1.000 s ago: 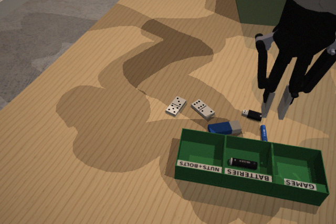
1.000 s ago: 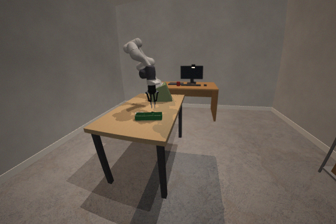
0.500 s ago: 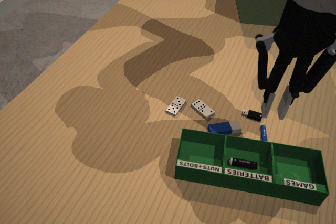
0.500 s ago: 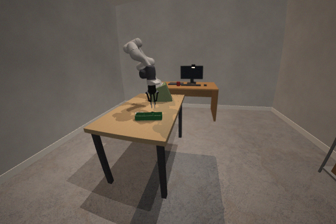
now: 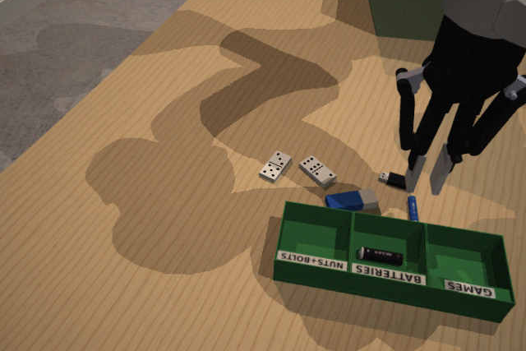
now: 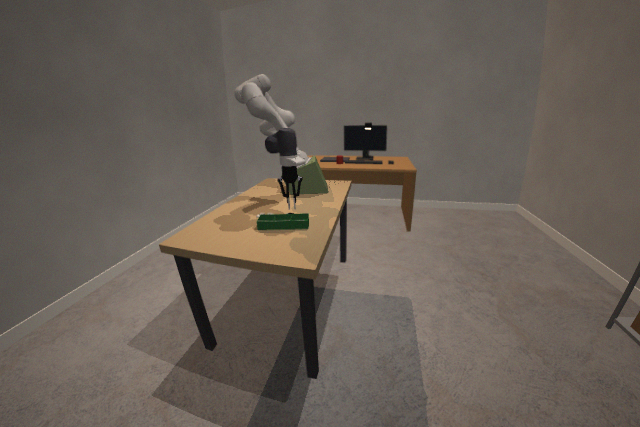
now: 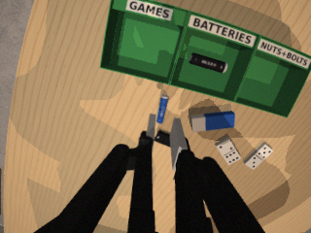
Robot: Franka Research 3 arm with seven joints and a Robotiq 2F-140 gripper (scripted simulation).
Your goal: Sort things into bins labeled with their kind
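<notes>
The blue battery lies 80 mm below my hand. Round my hand: black USB stick 40 mm behind, 40 mm to the right, 80 mm below; black battery 90 mm ahead, 10 mm to the right, 70 mm below; eraser 30 mm ahead, 70 mm to the right, 80 mm below.
</notes>
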